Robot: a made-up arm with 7 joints. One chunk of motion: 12 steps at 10 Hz.
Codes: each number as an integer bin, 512 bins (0 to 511) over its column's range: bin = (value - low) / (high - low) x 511, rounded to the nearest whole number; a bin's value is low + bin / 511 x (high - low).
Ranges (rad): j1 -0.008..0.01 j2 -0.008..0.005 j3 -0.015..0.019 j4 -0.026..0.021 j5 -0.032..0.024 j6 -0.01..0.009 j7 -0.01..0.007
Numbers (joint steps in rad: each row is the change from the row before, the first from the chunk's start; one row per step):
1: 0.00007 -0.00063 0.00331 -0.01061 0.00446 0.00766 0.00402
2: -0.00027 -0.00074 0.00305 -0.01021 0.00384 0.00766 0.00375
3: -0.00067 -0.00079 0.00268 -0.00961 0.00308 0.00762 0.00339
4: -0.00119 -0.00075 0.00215 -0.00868 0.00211 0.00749 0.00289
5: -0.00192 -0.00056 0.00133 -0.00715 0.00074 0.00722 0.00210
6: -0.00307 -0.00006 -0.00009 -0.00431 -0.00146 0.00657 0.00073
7: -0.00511 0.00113 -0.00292 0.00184 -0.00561 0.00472 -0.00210
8: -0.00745 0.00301 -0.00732 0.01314 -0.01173 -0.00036 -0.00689
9: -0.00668 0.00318 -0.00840 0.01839 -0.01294 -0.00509 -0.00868
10: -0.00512 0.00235 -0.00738 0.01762 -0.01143 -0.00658 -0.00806
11: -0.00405 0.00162 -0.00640 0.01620 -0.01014 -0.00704 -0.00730
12: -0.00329 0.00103 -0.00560 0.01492 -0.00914 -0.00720 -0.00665
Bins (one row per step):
1: 229 290 275 167 333 475 421
2: 219 285 271 172 327 475 413
3: 208 283 266 178 320 474 402
4: 193 285 258 188 311 470 387
5: 173 292 245 205 299 463 364
6: 140 312 224 236 279 446 323
7: 82 359 182 303 241 396 237
8: 16 433 115 426 185 259 93
9: 37 439 99 483 174 132 40
10: 82 407 115 474 188 92 58
11: 112 378 129 459 199 80 81
12: 134 355 141 445 209 75 101

